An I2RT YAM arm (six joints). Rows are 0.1 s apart.
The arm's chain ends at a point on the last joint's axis. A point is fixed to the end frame.
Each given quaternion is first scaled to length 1.
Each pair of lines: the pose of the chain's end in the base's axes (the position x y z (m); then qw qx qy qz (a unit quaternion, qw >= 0)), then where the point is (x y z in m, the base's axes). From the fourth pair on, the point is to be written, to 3 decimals.
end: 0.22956, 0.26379, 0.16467, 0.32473, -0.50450, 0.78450, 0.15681
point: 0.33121 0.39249 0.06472
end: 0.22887, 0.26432, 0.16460, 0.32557, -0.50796, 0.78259, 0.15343
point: 0.33060 0.39291 0.06458
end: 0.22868, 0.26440, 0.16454, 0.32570, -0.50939, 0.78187, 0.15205
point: 0.33040 0.39292 0.06443
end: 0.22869, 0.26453, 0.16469, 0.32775, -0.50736, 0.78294, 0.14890
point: 0.332 0.392 0.065
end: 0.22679, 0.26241, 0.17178, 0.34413, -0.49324, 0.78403, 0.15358
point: 0.335 0.391 0.078
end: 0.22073, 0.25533, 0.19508, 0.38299, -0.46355, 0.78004, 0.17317
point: 0.337 0.387 0.117
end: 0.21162, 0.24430, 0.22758, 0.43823, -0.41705, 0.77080, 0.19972
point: 0.340 0.377 0.173
